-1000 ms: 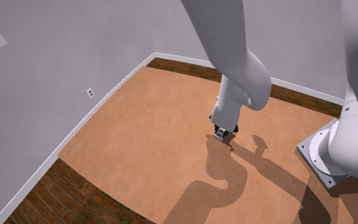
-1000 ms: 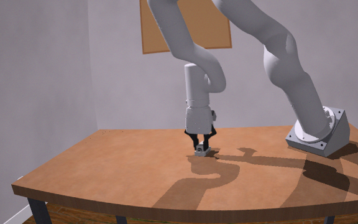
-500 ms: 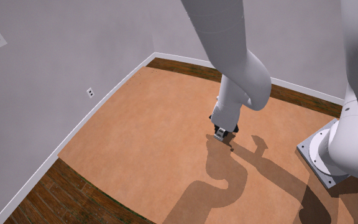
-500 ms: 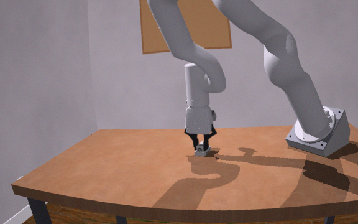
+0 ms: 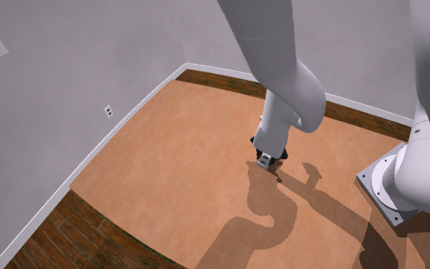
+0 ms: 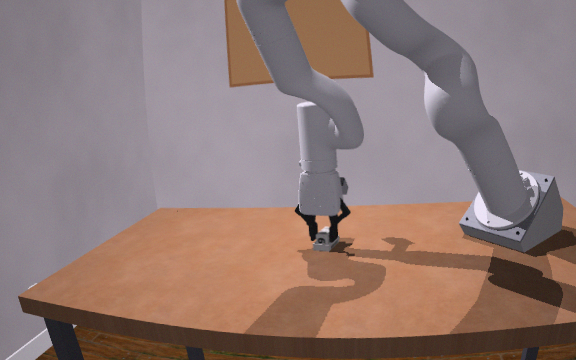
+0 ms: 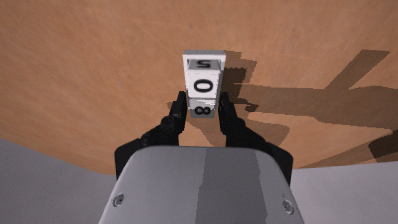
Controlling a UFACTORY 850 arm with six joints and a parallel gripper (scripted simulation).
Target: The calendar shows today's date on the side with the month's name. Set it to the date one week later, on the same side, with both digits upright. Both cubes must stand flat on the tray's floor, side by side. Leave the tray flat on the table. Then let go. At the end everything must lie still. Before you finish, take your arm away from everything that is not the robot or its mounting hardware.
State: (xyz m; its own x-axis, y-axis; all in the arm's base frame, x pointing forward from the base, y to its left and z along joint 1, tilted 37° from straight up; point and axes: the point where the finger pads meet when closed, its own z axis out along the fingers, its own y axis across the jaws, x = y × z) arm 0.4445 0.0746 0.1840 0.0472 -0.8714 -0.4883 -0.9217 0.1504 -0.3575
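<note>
The white calendar tray is 3 cm below my hand and 2 cm to the right of it.
</note>
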